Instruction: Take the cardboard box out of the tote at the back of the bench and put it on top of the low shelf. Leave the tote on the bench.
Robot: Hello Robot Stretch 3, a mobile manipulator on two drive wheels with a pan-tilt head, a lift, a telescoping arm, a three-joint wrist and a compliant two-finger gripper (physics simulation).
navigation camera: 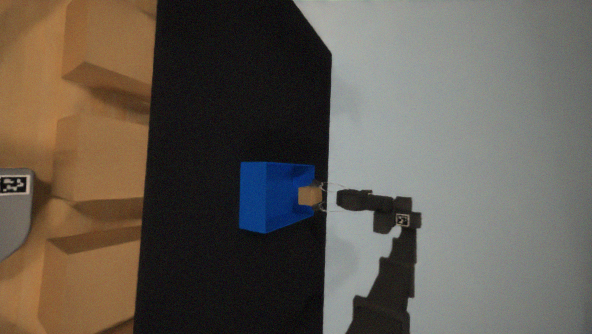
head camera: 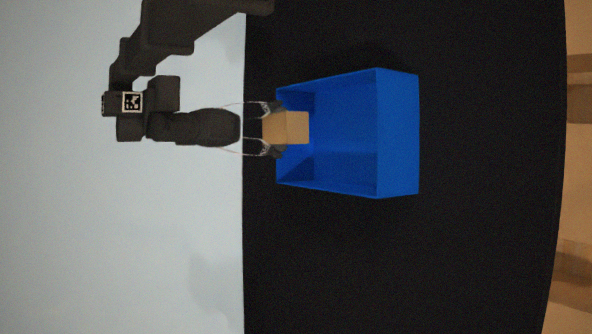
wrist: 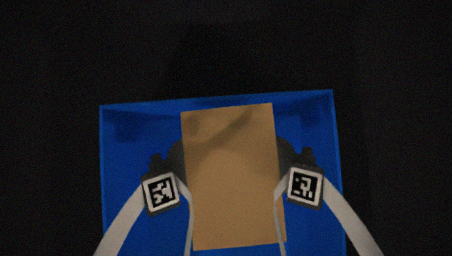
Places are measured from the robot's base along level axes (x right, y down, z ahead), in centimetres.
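Pixels of known places: gripper, fingertip midpoint: (head camera: pixel 284 129).
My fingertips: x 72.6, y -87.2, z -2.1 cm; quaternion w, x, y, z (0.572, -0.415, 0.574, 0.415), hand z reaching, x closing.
Observation:
Behind a point stands the place of what it marks.
The cardboard box (head camera: pixel 286 127) @(x 66.9, y -90.3, z -2.3 cm) (navigation camera: pixel 309 195) @(x 66.8, y -89.8, z -1.9 cm) (wrist: pixel 230 175) is a plain tan block, raised off the tote's floor. In the head view it overlaps the tote's far rim. My gripper (head camera: pixel 276 128) @(x 72.5, y -87.2, z -2.1 cm) (navigation camera: pixel 319 196) @(x 72.5, y -87.2, z -2.1 cm) (wrist: pixel 230 156) @(x 72.5, y -87.2, z -2.1 cm) is shut on it, with one fingertip against each side. The blue open tote (head camera: pixel 397 132) @(x 47.5, y -81.8, z -1.4 cm) (navigation camera: pixel 253 197) @(x 47.5, y -81.8, z -1.6 cm) (wrist: pixel 102 150) stands upright on the black bench (head camera: pixel 450 250) @(x 40.1, y -76.3, z 17.2 cm) (navigation camera: pixel 225 75) @(x 40.8, y -76.2, z 32.3 cm) (wrist: pixel 400 100), below the box. The exact height of the box over the rim is hard to tell. The low shelf cannot be made out in these views.
My arm (head camera: pixel 170 30) @(x 34.3, y -121.4, z -8.5 cm) (navigation camera: pixel 385 280) @(x 33.1, y -119.6, z -8.5 cm) reaches beyond the bench's far edge, in front of a pale blue-grey surface (head camera: pixel 75 225) @(x 116.3, y -126.3, z 22.3 cm) (navigation camera: pixel 475 125) @(x 116.5, y -140.9, z 27.6 cm). Tan block-like shapes (navigation camera: pixel 102 160) @(x 30.1, y -27.0, z 8.3 cm) lie along the bench's near side. A grey rounded part with a marker (navigation camera: pixel 14 210) @(x 13.5, y -16.0, z -8.0 cm) shows at the navigation view's left edge.

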